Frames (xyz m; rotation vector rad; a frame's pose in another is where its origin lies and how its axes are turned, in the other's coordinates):
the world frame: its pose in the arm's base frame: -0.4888 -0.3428 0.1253 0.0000 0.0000 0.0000
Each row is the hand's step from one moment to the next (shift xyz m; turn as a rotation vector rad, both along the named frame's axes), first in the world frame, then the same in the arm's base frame.
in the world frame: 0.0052 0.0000 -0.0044 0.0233 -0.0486 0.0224
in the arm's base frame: 0.0052 0.0000 -0.0044 0.0233 -0.0486 0.0224
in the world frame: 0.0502 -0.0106 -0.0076 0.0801 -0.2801 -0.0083
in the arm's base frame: 0.0502 -0.0106 -0.0076 0.0801 -0.2801 -0.0083
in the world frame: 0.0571 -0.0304 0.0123 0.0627 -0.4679 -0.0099
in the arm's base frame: 0.0571 -0.0304 0.0123 0.0627 -0.4679 -0.0099
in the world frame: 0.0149 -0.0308 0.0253 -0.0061 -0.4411 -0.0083
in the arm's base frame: 0.0149 -0.0308 0.0253 -0.0061 -0.4411 -0.0083
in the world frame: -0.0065 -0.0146 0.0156 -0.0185 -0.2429 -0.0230
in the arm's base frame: -0.0065 -0.0146 0.0156 -0.0185 -0.2429 -0.0230
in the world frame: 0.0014 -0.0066 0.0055 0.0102 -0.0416 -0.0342
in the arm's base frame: 0.0014 -0.0066 0.0055 0.0102 -0.0416 -0.0342
